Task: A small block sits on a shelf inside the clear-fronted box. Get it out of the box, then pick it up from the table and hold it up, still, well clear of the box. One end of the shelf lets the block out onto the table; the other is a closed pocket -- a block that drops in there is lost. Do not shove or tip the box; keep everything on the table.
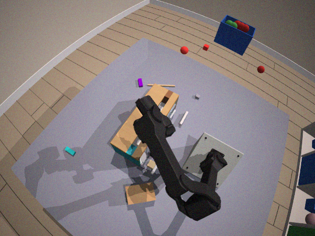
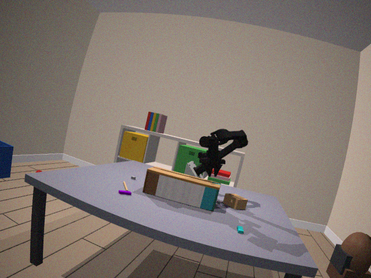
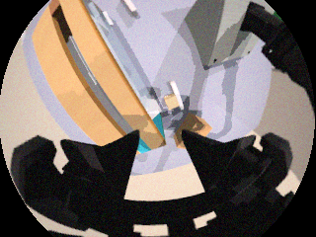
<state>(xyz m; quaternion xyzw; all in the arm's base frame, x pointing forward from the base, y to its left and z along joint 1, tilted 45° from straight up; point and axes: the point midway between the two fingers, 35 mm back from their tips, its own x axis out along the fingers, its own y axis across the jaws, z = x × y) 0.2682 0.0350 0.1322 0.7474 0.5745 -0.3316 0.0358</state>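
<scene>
The small tan block lies 13 cm below my gripper tip, 4 cm behind it and 2 cm to the left of it. From my gripper tip the other things lie so: long box: 14 cm to the right, 9 cm below, 5 cm ahead; then tan box: 17 cm to the left, 12 cm below, 7 cm behind; then cyan block: 36 cm ahead, 19 cm to the left, 15 cm below.
</scene>
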